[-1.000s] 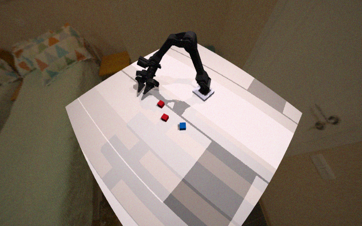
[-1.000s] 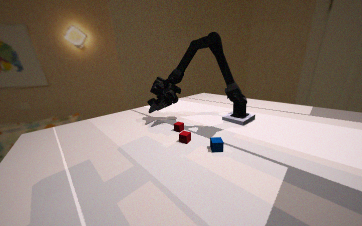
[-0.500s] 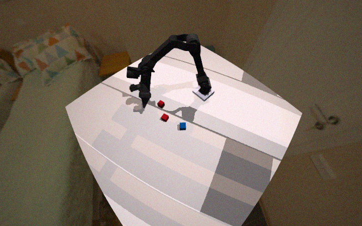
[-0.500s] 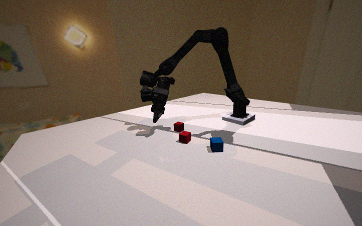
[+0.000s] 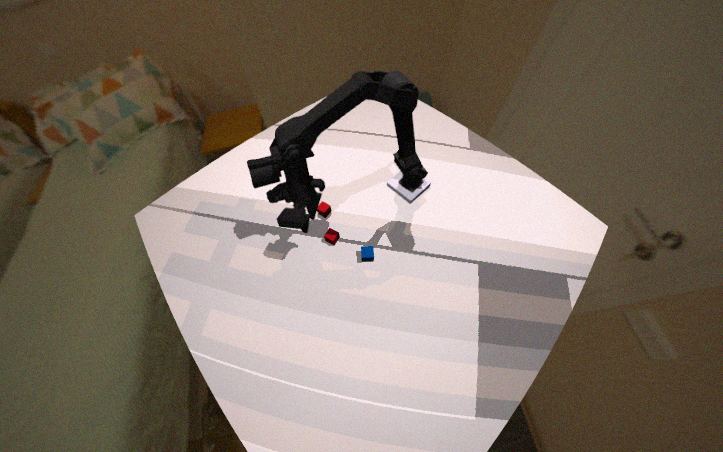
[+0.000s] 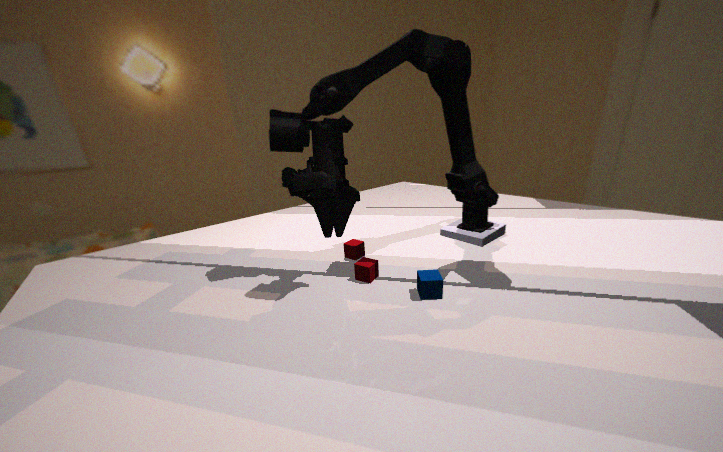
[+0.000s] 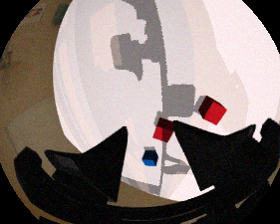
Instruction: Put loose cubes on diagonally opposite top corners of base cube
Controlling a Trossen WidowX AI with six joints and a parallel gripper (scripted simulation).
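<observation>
Now: gripper tip 7 cm past the blue base cube, 16 cm to the right of it and 7 cm above it.
</observation>
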